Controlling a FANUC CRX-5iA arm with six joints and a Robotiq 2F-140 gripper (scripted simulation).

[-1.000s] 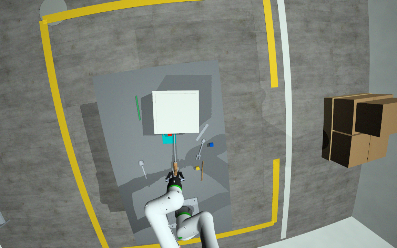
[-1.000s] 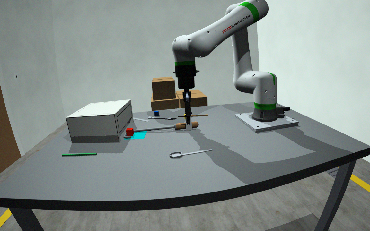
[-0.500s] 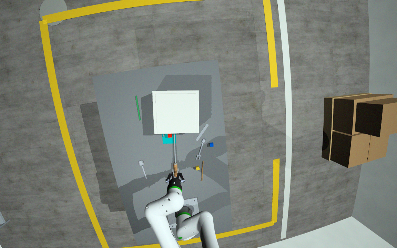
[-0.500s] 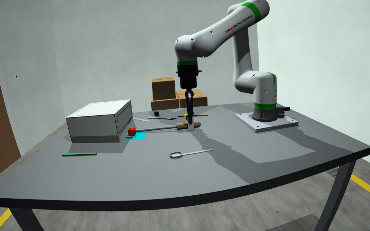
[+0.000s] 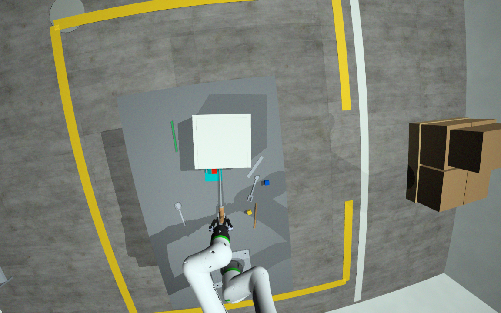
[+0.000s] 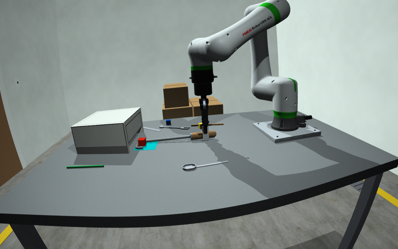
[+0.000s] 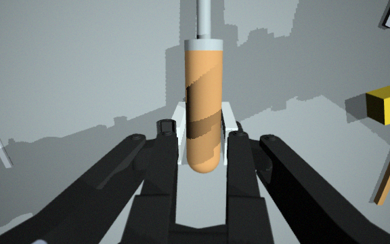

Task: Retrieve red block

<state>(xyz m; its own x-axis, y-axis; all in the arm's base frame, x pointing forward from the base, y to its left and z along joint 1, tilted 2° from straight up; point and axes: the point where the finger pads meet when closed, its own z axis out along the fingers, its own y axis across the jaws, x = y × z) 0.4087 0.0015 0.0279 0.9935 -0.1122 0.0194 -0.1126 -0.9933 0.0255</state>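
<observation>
Right now my hand is 140 mm short of the long grey hook tool, 20 mm to the right of it and 20 mm above it. From my hand the other things lie so: fork wrench (210 mm to the right, 140 mm ahead, 30 mm below); yellow block (170 mm to the right, 30 mm below); brown stick (210 mm to the right, 40 mm behind, 30 mm below).
</observation>
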